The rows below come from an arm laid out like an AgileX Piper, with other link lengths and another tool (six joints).
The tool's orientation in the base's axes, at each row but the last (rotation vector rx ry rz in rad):
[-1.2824 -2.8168 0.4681]
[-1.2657 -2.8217 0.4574]
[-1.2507 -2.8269 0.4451]
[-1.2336 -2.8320 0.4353]
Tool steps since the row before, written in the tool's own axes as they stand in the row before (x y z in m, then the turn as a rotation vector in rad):
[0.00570 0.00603 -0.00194 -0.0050 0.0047 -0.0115]
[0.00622 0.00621 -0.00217 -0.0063 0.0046 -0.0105]
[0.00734 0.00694 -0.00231 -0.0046 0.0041 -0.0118]
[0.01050 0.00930 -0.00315 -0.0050 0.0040 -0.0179]
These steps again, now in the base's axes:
[0.00091 0.00846 -0.00044 0.0083 0.0023 0.0103]
[0.00063 0.00903 -0.00025 0.0090 0.0010 0.0095]
[0.00033 0.01035 -0.00034 0.0076 0.0022 0.0107]
[-0.00016 0.01437 -0.00036 0.0086 0.0034 0.0166]

